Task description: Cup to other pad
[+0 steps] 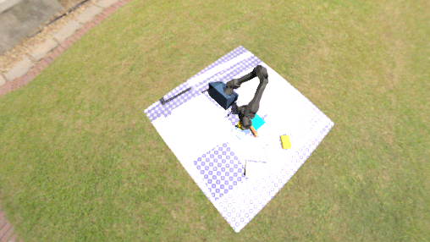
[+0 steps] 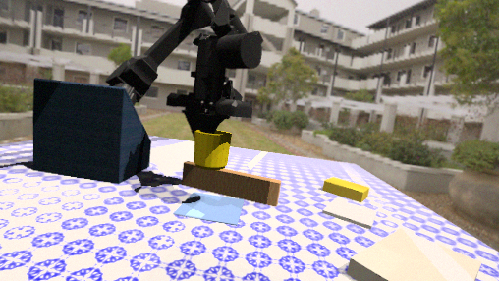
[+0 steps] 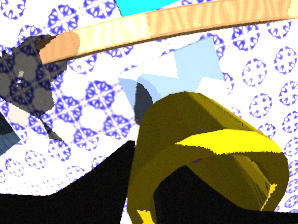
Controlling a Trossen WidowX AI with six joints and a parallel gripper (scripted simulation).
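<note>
Now: the cyan pad 90 mm ahead of my gripper tip, 130 mm to the left of it and 120 mm below it. The rest, counted from my gripper tip: yellow cup 20 mm ahead, 20 mm to the right; wooden bar 60 mm ahead, 50 mm to the left, 100 mm below; flat white tile 340 mm ahead, 10 mm to the left, 110 mm below.
</note>
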